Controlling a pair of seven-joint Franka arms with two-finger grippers.
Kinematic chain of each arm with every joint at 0, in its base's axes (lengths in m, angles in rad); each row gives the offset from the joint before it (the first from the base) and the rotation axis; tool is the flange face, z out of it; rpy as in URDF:
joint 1: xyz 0 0 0.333 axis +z
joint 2: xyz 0 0 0 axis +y
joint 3: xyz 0 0 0.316 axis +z
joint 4: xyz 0.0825 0 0 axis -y
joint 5: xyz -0.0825 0 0.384 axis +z
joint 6: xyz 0 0 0 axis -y
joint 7: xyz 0.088 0 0 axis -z
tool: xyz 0 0 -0.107 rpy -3.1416 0 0
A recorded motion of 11 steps. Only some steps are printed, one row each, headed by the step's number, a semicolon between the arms.
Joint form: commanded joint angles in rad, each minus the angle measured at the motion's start. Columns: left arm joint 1, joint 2, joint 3, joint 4, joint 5, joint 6, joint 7; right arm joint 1, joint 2, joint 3, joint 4, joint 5, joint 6, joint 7.
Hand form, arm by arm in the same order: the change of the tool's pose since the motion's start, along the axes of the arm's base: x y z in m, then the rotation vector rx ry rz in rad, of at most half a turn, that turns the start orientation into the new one. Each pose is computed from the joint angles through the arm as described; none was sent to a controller.
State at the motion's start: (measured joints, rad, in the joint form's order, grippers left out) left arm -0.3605 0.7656 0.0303 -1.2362 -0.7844 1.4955 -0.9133; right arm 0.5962 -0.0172 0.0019 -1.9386 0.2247 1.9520 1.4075
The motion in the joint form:
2: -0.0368 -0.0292 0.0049 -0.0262 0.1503 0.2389 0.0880; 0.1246 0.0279 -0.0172 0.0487 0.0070 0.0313 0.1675
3: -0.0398 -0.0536 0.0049 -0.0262 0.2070 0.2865 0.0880; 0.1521 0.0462 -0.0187 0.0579 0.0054 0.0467 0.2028
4: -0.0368 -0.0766 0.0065 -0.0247 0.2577 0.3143 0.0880; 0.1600 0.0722 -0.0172 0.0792 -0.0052 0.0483 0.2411
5: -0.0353 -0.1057 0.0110 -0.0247 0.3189 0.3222 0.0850; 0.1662 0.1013 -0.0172 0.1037 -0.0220 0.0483 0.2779
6: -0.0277 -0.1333 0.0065 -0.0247 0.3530 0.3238 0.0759; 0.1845 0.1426 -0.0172 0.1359 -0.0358 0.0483 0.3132
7: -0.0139 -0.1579 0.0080 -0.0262 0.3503 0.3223 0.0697; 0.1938 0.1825 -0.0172 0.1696 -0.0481 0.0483 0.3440
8: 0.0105 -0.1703 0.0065 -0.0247 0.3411 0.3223 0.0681; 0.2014 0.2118 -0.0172 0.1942 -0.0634 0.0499 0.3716
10: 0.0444 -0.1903 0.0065 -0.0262 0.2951 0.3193 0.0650; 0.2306 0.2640 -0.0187 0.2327 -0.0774 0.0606 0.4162
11: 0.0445 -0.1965 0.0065 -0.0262 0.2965 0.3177 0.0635; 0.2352 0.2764 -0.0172 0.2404 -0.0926 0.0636 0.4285
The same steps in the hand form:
2: 0.0182 -0.0038 0.0057 0.0837 -0.2893 -0.0209; -0.0258 0.0562 0.0107 0.0217 -0.0039 -0.0651
3: 0.0241 -0.0009 0.0230 0.1190 -0.3709 -0.0245; -0.0312 0.0707 0.0061 0.0209 -0.0027 -0.0762
4: 0.0295 0.0059 0.0400 0.1511 -0.4346 -0.0288; -0.0289 0.0793 0.0013 0.0084 0.0001 -0.1010
5: 0.0320 0.0141 0.0595 0.1935 -0.4886 -0.0451; -0.0248 0.0869 -0.0041 -0.0090 -0.0011 -0.1250
6: 0.0328 0.0199 0.0786 0.2132 -0.5219 -0.0448; -0.0239 0.1018 -0.0135 -0.0274 0.0016 -0.1365
7: 0.0351 0.0303 0.0957 0.2105 -0.5370 -0.0201; -0.0196 0.1130 -0.0217 -0.0423 0.0020 -0.1531
8: 0.0405 0.0456 0.1057 0.2045 -0.5433 0.0110; -0.0167 0.1214 -0.0280 -0.0563 -0.0027 -0.1675
10: 0.0463 0.0658 0.1208 0.1711 -0.5381 0.0706; -0.0191 0.1428 -0.0415 -0.0710 -0.0056 -0.1801
11: 0.0455 0.0661 0.1251 0.1709 -0.5423 0.0715; -0.0192 0.1470 -0.0456 -0.0818 -0.0140 -0.1812

